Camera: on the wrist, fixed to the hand. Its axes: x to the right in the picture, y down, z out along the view.
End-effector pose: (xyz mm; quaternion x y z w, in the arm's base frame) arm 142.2 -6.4 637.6 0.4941 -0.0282 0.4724 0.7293
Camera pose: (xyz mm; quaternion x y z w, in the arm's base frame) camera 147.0 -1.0 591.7 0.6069 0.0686 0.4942 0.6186
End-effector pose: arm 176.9 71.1 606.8 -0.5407 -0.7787 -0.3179 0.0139
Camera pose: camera 146.1 36.5 604.1 -0.5342 -0.8138 -0.1829 0.1377
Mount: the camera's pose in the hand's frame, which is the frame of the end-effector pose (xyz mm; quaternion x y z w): -17.1 -34.9 -25.4 0.1833 0.0250 0.0172 0.9826
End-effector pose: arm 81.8 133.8 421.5 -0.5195 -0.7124 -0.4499 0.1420
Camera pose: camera 52.0 101.4 406.9 -0.4854 -0.7700 -0.3220 0.2603
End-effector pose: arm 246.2 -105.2 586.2 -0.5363 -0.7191 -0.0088 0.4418
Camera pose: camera 235.5 -145.4 606.8 -0.4581 -0.6879 0.1174 0.5505
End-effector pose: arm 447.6 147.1 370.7 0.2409 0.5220 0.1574 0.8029
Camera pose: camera 417.5 115.0 355.9 0.3889 0.5577 0.0788 0.7290
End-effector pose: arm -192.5 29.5 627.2 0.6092 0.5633 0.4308 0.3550
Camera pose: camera -229.2 15.1 602.6 0.6626 0.6308 0.3414 0.2157
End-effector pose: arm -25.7 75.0 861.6 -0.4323 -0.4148 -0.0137 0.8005
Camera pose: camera -33.6 29.5 866.6 -0.2848 -0.3827 0.0655 0.8764
